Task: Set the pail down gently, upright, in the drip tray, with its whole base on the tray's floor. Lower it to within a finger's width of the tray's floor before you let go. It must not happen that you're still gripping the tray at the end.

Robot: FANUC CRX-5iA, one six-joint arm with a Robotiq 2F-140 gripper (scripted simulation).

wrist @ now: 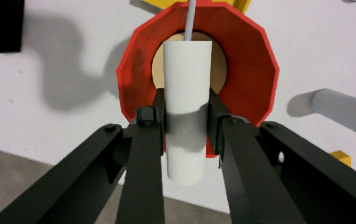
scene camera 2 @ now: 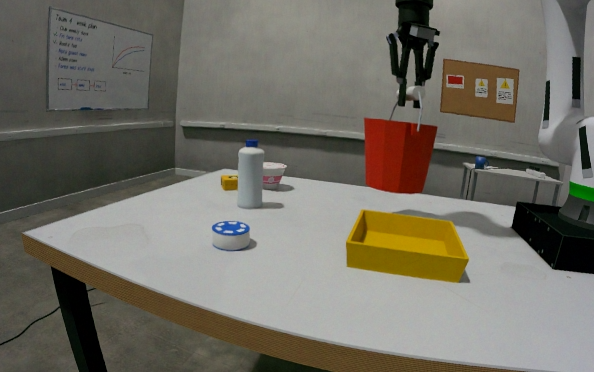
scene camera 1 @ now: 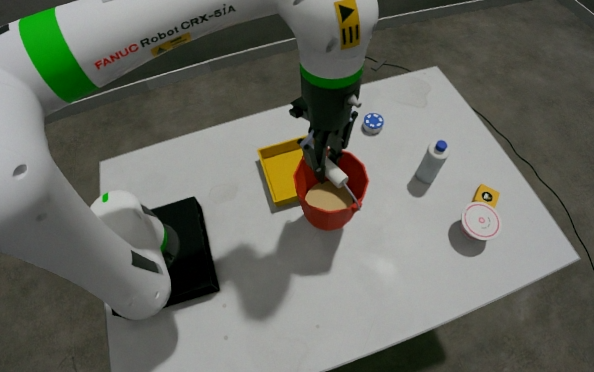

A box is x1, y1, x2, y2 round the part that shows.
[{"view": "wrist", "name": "my gripper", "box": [0, 87, 355, 223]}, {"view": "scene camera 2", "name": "my gripper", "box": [386, 3, 438, 108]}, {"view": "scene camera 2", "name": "yellow drip tray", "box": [346, 209, 468, 282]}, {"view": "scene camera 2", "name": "red pail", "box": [364, 86, 437, 193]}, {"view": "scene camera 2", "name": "blue-and-white puck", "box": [212, 221, 249, 250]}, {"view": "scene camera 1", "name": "my gripper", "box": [297, 105, 357, 183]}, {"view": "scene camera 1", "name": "yellow drip tray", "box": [257, 135, 314, 206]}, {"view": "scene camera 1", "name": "red pail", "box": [293, 148, 368, 230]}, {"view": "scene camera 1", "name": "pink-and-white bowl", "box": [460, 202, 501, 240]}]
